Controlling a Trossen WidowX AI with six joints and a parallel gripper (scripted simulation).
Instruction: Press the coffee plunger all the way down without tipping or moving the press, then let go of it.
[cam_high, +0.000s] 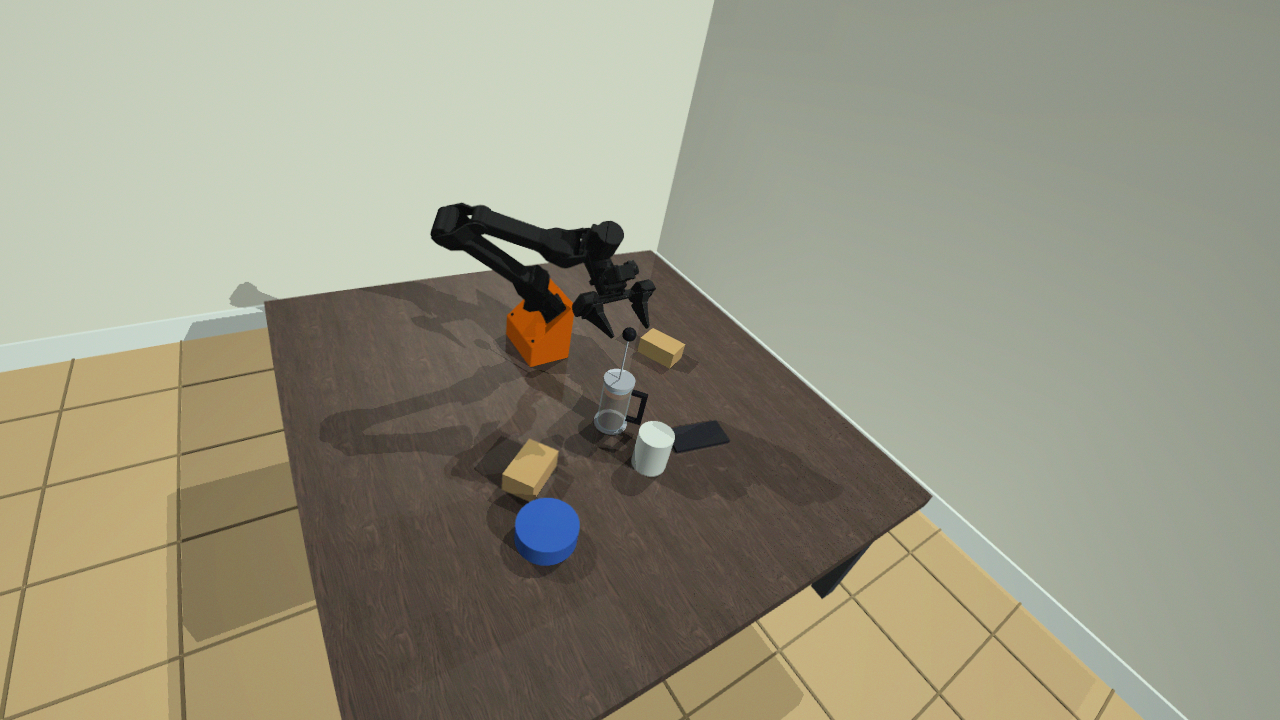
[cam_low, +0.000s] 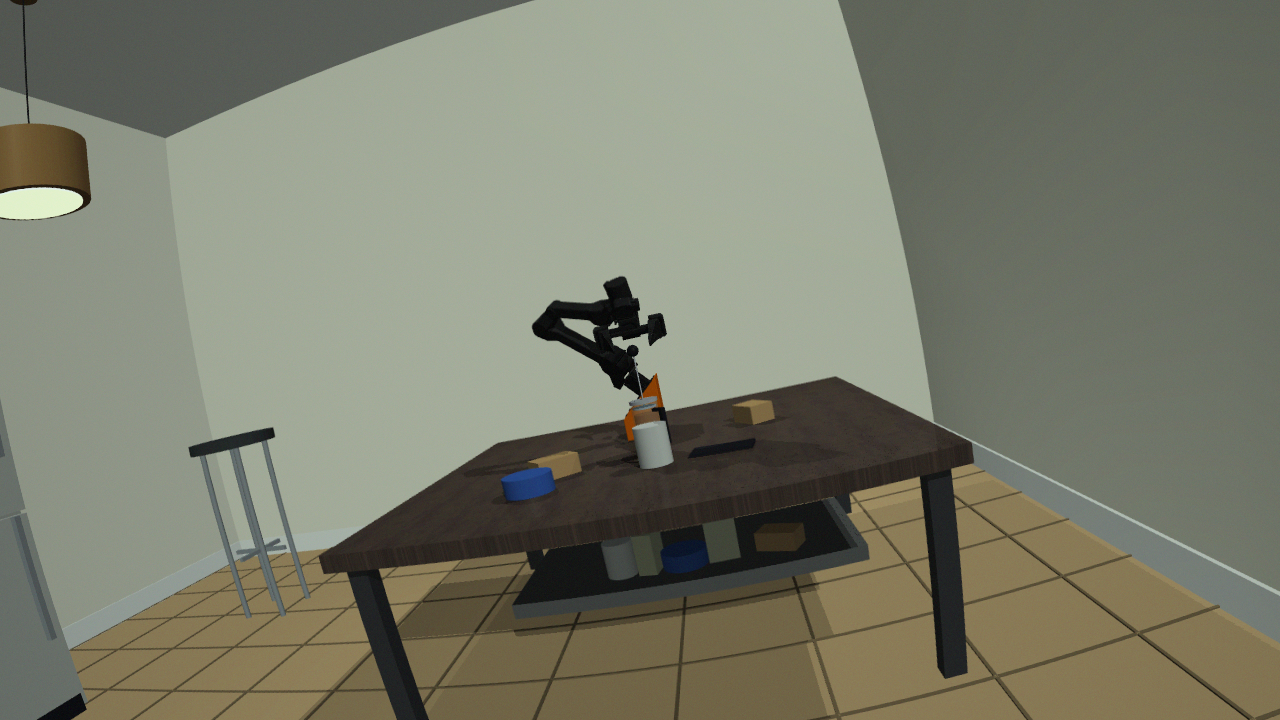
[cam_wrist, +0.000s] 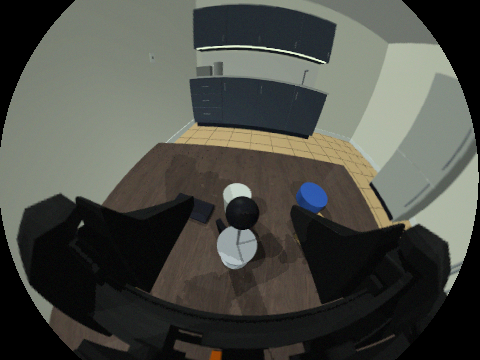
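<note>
My gripper tip is 140 mm above the glass coffee press, 10 mm to the right of it and 10 mm short of it. From my gripper tip the other things lie so: black flat slab 270 mm below, 190 mm to the left, 110 mm ahead.
</note>
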